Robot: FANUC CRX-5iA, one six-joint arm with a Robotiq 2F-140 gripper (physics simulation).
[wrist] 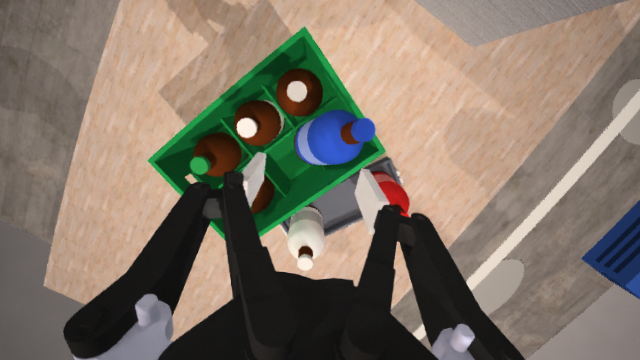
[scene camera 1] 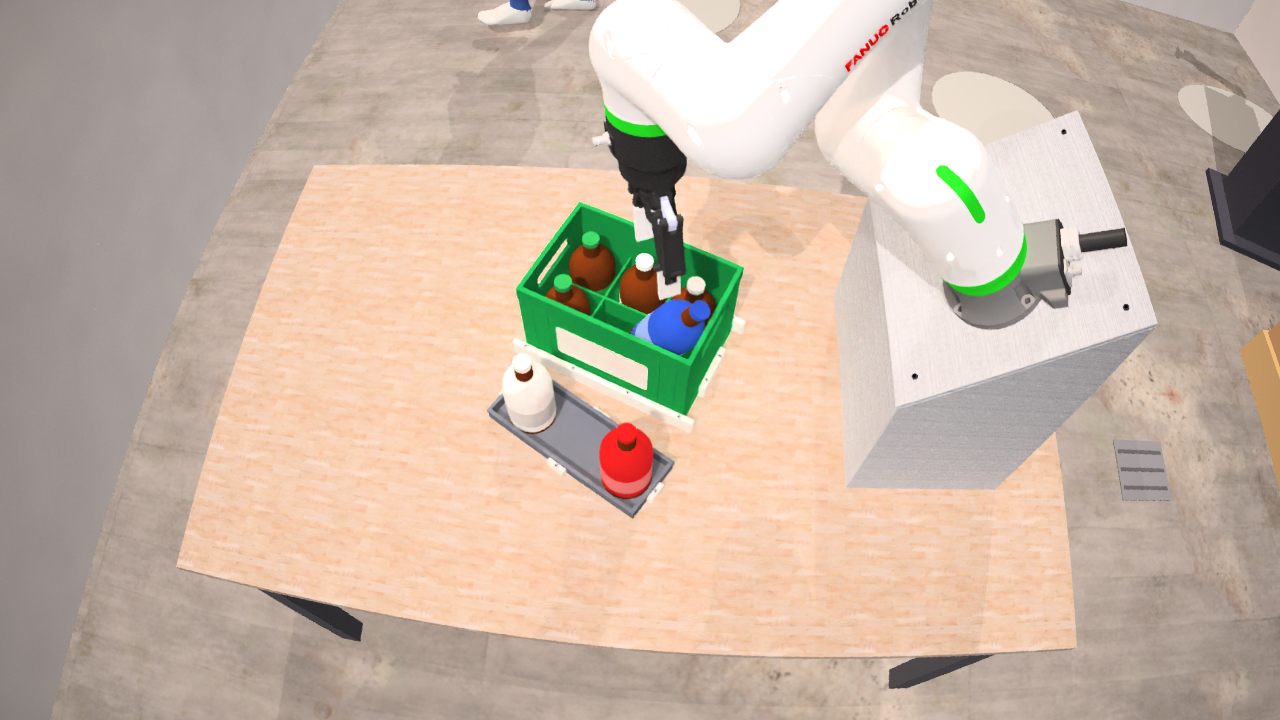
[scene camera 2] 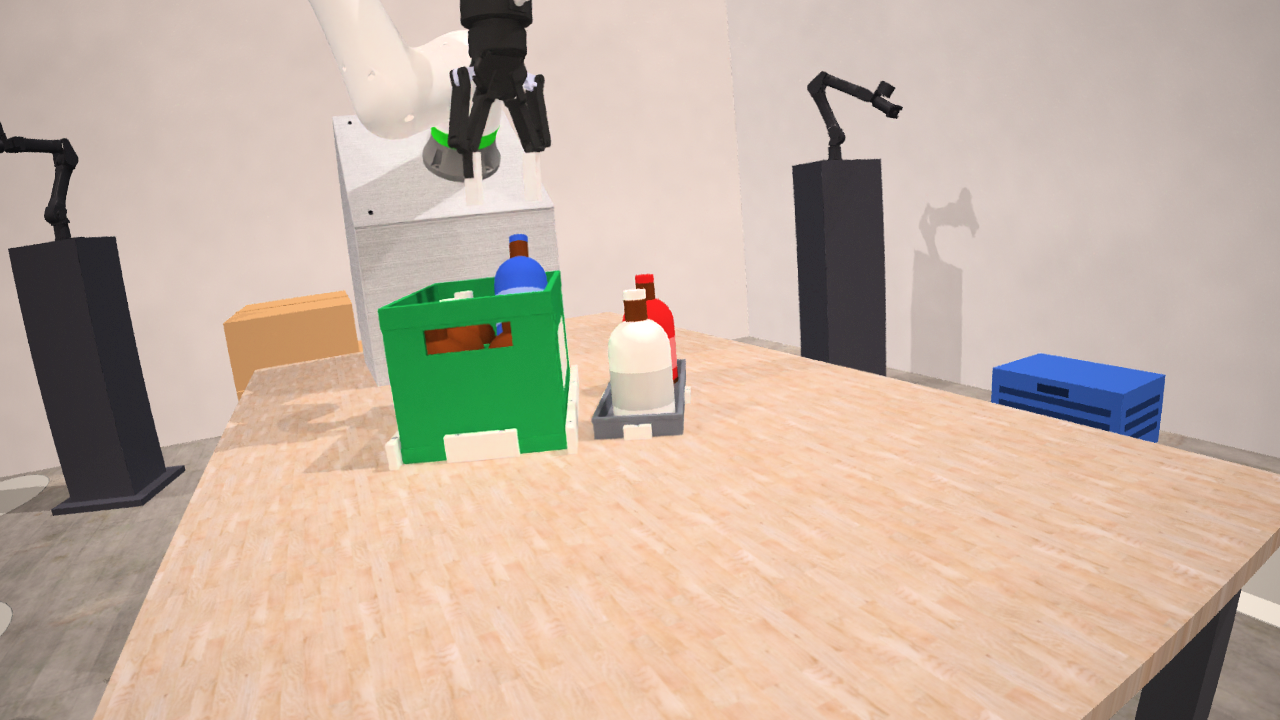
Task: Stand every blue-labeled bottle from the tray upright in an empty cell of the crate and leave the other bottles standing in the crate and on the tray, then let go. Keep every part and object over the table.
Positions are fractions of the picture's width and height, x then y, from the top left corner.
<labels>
my gripper: wrist 0.49,0.48; scene camera 1 0.51,0.37; scene camera 2 0.39,0.28
blue-labeled bottle: wrist 0.53,0.38; scene camera 1 0.53,0.45; scene camera 2 0.41,0.38
white bottle: wrist 0.48,0.67; scene camera 1 0.41,0.54; scene camera 2 0.50,0.49
red bottle: wrist 0.62,0.55; scene camera 1 0.49,0.63; scene camera 2 0.51,0.43
</labels>
